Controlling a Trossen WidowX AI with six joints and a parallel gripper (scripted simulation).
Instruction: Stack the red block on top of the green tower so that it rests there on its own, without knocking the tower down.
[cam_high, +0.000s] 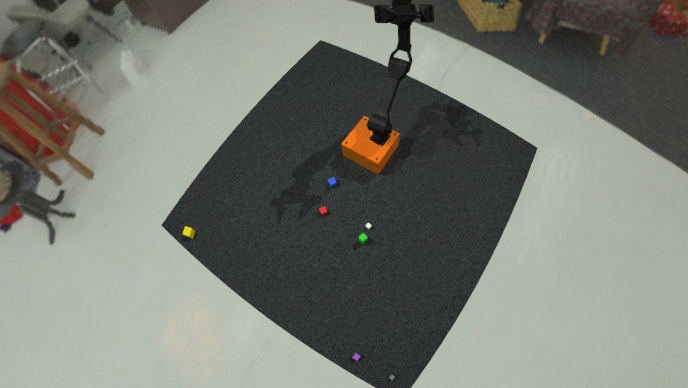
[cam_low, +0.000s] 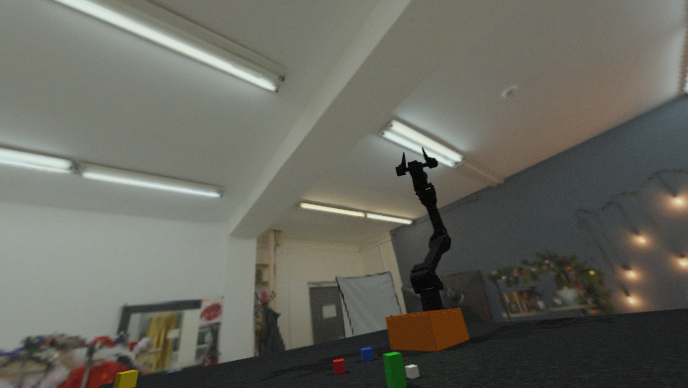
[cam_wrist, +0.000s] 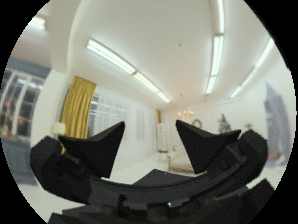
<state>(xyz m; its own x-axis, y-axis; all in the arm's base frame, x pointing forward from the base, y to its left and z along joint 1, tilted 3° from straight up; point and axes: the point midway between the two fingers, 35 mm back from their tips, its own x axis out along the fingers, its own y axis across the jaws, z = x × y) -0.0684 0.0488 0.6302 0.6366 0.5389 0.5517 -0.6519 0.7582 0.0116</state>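
Now: the white cube 39 cm ahead of my gripper tip, 11 cm to the left of it and 73 cm below it. From my gripper tip the other things lie so: blue cube 33 cm ahead, 11 cm to the right, 72 cm below; then grey cube 83 cm ahead, 55 cm to the left, 73 cm below; then purple cube 84 cm ahead, 39 cm to the left, 73 cm below.
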